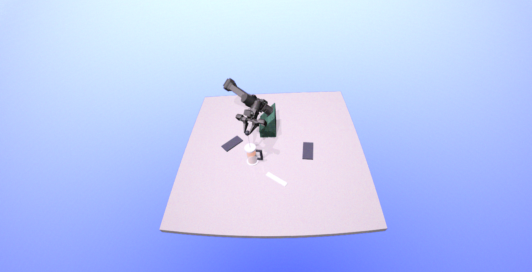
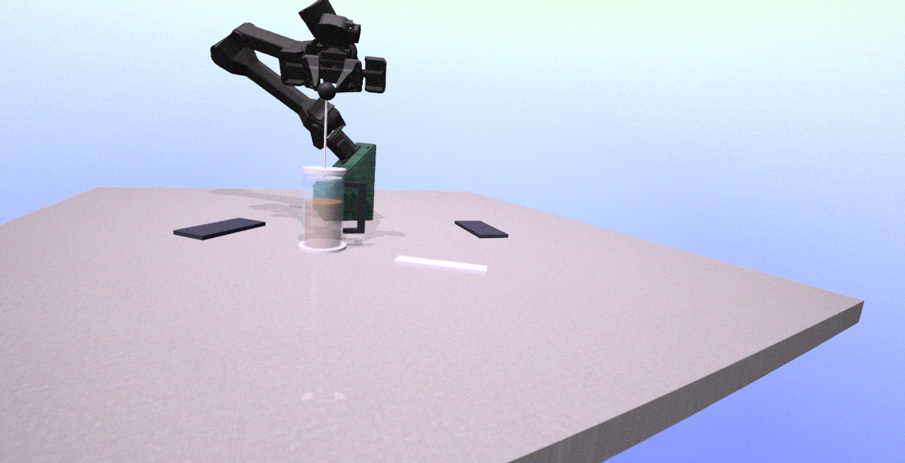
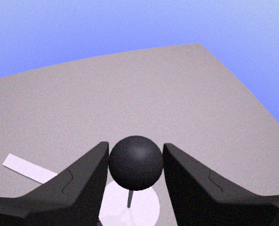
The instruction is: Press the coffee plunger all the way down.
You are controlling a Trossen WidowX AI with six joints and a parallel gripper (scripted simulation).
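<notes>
Right now the coffee press is 140 mm below my gripper tip and 20 mm to the left of it.
</notes>
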